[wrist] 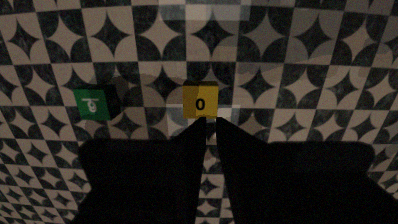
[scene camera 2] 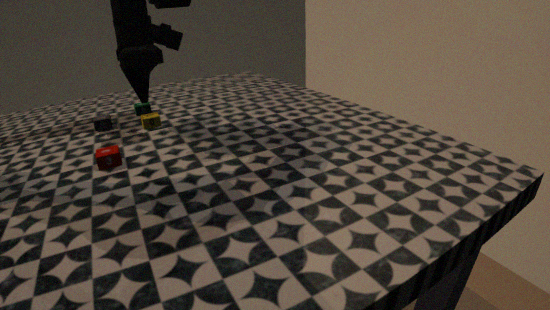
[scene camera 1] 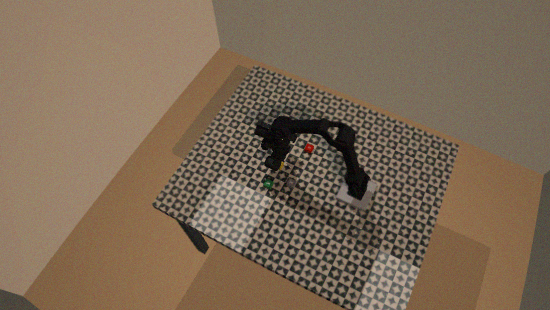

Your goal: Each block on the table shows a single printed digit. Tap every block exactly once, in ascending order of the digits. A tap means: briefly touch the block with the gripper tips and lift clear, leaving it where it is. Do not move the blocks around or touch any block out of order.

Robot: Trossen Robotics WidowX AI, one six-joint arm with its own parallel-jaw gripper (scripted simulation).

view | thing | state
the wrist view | my gripper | -
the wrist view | yellow block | -
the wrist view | green block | -
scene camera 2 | my gripper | -
